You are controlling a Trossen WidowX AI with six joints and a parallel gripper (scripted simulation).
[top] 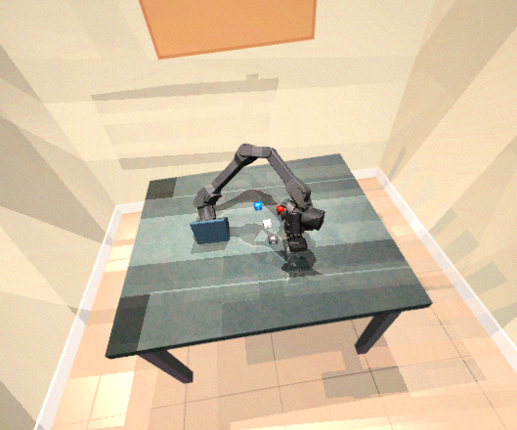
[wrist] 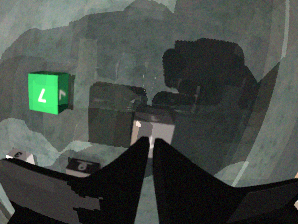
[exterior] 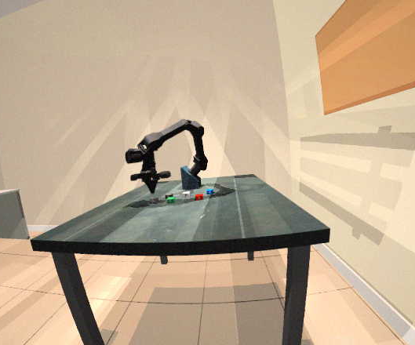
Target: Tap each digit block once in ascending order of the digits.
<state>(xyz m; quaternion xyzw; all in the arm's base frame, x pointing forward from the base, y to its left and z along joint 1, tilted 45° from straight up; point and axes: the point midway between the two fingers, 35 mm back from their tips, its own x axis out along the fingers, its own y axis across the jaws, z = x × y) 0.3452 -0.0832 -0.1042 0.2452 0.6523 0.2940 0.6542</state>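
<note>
The light grey block is 1 cm behind my gripper tip and 3 cm below it. Round my gripper tip: white block 9 cm behind, 14 cm to the left, 3 cm below; then green block 1 cm ahead, 9 cm to the left, 3 cm below; then dark grey block 8 cm behind, 5 cm to the left, 3 cm below.
</note>
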